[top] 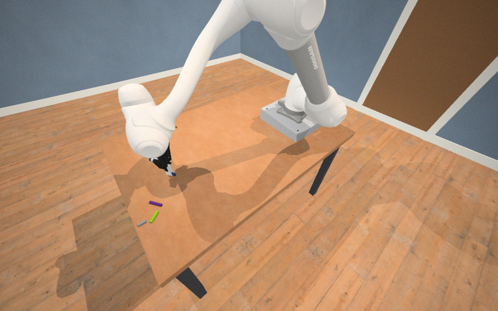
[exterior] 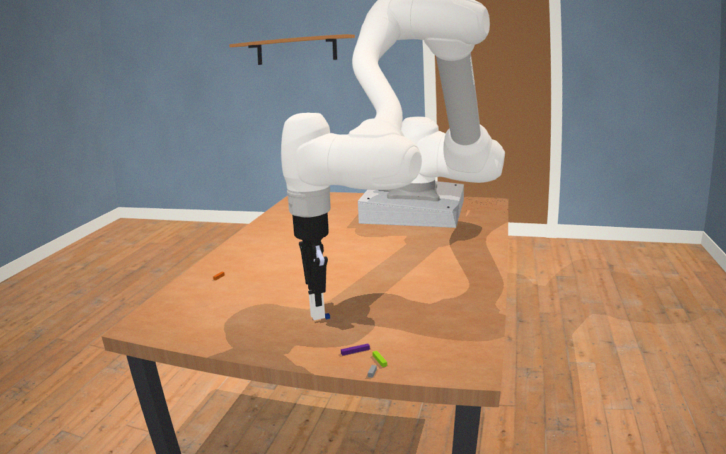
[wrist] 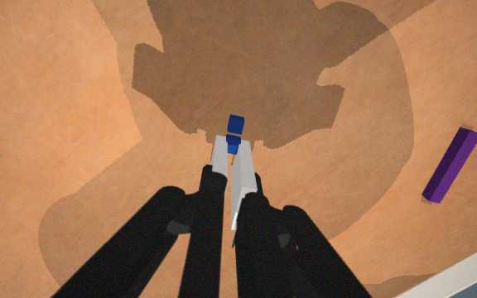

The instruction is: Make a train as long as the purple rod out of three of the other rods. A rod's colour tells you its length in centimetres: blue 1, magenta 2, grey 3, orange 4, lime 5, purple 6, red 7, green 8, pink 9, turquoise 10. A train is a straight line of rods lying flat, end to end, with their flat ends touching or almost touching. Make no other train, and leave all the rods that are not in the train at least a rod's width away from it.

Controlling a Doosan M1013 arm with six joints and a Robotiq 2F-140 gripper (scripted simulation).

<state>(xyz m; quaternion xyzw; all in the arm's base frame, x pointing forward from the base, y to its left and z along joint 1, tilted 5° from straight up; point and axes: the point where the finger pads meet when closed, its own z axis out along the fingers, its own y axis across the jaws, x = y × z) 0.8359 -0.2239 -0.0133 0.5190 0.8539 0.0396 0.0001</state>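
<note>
Now: hand 320 mm to the left of the orange rod, 240 mm past it and 40 mm above it. The rest, counted from my hand: grey rod (220 mm ahead, 140 mm to the left, 40 mm below); lime rod (180 mm ahead, 150 mm to the left, 40 mm below); purple rod (140 mm ahead, 100 mm to the left, 40 mm below).
</note>
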